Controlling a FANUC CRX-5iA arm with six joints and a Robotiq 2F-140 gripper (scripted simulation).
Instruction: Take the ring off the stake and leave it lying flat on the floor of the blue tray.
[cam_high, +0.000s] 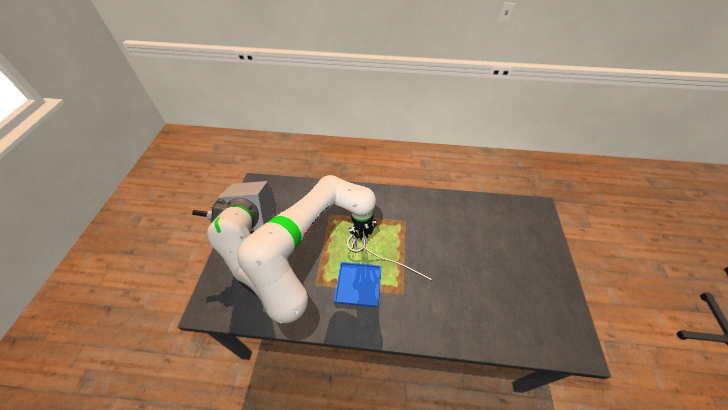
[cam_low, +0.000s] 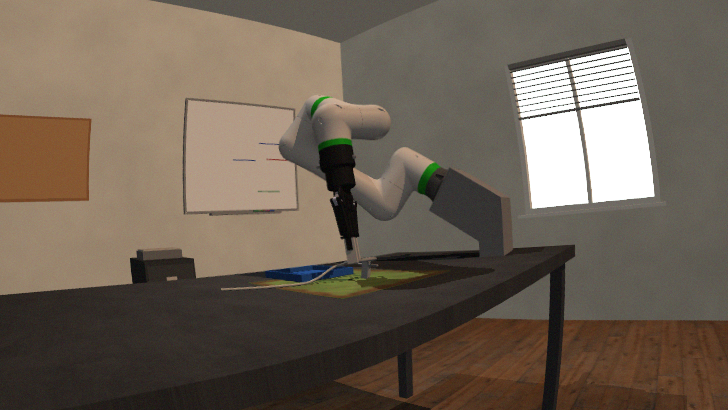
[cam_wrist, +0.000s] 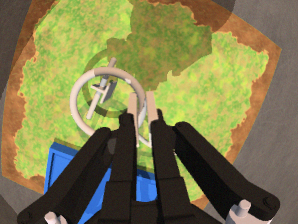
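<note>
The blue tray is 20 mm behind my hand, 200 mm to the right of it and 70 mm below it. Also, from my hand: ring: 40 mm behind, 10 mm to the right, 30 mm below; grey stake: 40 mm behind, 60 mm below.
</note>
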